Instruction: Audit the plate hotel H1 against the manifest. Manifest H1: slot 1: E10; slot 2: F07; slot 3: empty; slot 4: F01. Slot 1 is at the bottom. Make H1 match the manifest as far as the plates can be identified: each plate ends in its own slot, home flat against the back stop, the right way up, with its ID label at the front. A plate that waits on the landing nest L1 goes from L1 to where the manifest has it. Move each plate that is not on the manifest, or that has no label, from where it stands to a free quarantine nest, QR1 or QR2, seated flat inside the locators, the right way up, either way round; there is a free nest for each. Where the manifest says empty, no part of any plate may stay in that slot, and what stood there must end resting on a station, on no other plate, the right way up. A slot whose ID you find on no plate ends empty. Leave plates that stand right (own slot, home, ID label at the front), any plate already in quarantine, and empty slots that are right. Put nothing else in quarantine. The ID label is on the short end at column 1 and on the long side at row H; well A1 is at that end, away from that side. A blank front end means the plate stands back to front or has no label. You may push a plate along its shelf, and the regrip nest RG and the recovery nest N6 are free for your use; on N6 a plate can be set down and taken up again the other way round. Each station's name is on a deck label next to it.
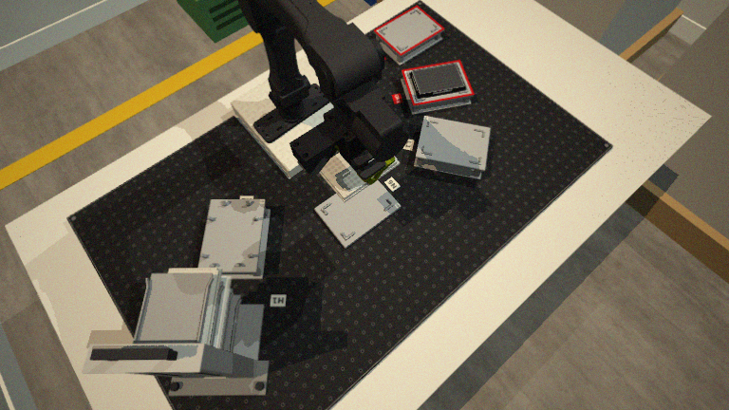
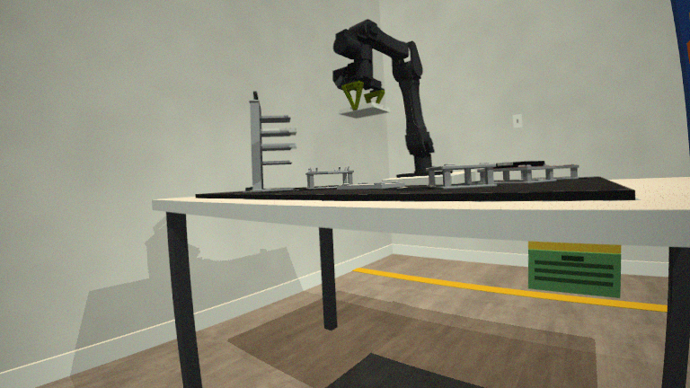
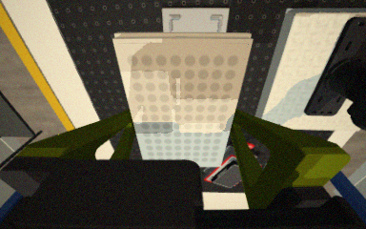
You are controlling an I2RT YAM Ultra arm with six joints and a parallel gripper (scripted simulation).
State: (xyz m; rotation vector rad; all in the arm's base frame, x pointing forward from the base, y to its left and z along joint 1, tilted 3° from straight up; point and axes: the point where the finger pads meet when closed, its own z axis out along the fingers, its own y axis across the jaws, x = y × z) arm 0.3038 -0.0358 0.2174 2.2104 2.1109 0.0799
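My hand is right at the white well plate. Round my hand: recovery nest N6: 1 cm behind, 23 cm below; then N6 deck label: 1 cm behind, 11 cm to the left, 23 cm below; then A1 mark: 4 cm ahead, 7 cm to the left, 22 cm below.
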